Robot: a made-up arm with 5 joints. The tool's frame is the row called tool. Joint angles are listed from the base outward.
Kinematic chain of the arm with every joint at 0, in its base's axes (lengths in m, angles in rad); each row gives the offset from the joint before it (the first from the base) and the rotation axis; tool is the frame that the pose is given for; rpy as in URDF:
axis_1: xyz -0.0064 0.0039 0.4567 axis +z
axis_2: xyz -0.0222 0.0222 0.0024 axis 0 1 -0.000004
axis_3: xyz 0.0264 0.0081 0.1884 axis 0 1 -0.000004
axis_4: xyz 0.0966 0.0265 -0.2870 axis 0 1 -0.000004
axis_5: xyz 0.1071 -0.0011 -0.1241 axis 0 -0.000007 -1
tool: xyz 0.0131 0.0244 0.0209 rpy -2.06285 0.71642 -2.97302
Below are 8 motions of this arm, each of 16 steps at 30 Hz.
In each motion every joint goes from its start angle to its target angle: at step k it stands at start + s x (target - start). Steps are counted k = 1, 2, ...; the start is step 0. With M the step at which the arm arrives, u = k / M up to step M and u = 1 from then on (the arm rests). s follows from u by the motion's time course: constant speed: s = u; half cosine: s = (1 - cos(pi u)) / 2; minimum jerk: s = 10 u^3 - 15 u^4 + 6 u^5.
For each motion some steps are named. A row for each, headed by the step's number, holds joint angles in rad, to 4 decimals.
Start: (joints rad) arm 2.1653 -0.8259 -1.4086 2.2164 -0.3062
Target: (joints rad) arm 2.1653 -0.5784 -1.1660 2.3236 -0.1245
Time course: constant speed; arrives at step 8
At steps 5, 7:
5: 2.1653 -0.6712 -1.2570 2.2834 -0.1926
7: 2.1653 -0.6093 -1.1963 2.3102 -0.1472

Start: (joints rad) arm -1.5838 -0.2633 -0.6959 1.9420 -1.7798
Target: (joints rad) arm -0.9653 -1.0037 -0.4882 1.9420 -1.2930
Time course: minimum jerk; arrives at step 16
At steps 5, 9, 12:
5: -1.4725 -0.3966 -0.6585 1.9420 -1.6922
9: -1.2028 -0.7194 -0.5680 1.9420 -1.4799
12: -1.0293 -0.9271 -0.5097 1.9420 -1.3434

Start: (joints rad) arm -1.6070 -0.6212 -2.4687 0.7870 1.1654
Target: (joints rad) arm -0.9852 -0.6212 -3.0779 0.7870 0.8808
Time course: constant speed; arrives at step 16
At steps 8, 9, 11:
8: -1.2961 -0.6212 -2.7733 0.7870 1.0231
9: -1.2572 -0.6212 -2.8114 0.7870 1.0053
11: -1.1795 -0.6212 -2.8875 0.7870 0.9697

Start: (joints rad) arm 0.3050 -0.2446 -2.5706 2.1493 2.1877
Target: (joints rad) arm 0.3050 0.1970 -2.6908 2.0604 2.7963
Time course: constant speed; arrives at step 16
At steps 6, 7, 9, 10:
6: 0.3050 -0.0790 -2.6157 2.1160 2.4159
7: 0.3050 -0.0514 -2.6232 2.1104 2.4540
9: 0.3050 0.0038 -2.6382 2.0993 2.5300
10: 0.3050 0.0314 -2.6457 2.0937 2.5681

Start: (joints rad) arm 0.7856 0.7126 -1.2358 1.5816 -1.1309
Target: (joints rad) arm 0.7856 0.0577 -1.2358 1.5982 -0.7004
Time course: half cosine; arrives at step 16
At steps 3, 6, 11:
3: 0.7856 0.6574 -1.2358 1.5830 -1.0946
6: 0.7856 0.5105 -1.2358 1.5867 -0.9980
11: 0.7856 0.2032 -1.2358 1.5945 -0.7961

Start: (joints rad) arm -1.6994 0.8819 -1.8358 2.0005 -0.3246
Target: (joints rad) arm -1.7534 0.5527 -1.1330 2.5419 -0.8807
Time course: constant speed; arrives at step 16
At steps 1, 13, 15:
1: -1.7028 0.8613 -1.7919 2.0343 -0.3594
13: -1.7433 0.6144 -1.2648 2.4404 -0.7764
15: -1.7500 0.5733 -1.1769 2.5081 -0.8459

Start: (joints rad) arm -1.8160 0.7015 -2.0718 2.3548 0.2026
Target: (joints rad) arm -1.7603 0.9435 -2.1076 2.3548 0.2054
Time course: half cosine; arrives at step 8
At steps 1, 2, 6, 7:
1: -1.8139 0.7107 -2.0732 2.3548 0.2027
2: -1.8078 0.7369 -2.0770 2.3548 0.2030
6: -1.7685 0.9081 -2.1024 2.3548 0.2050
7: -1.7624 0.9343 -2.1062 2.3548 0.2053

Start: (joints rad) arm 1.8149 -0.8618 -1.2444 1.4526 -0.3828
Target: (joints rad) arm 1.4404 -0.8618 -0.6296 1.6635 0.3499
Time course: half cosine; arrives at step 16
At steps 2, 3, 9, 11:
2: 1.8006 -0.8618 -1.2210 1.4606 -0.3549
3: 1.7833 -0.8618 -1.1926 1.4704 -0.3211
9: 1.5911 -0.8618 -0.8770 1.5786 0.0550
11: 1.5236 -0.8618 -0.7662 1.6166 0.1871

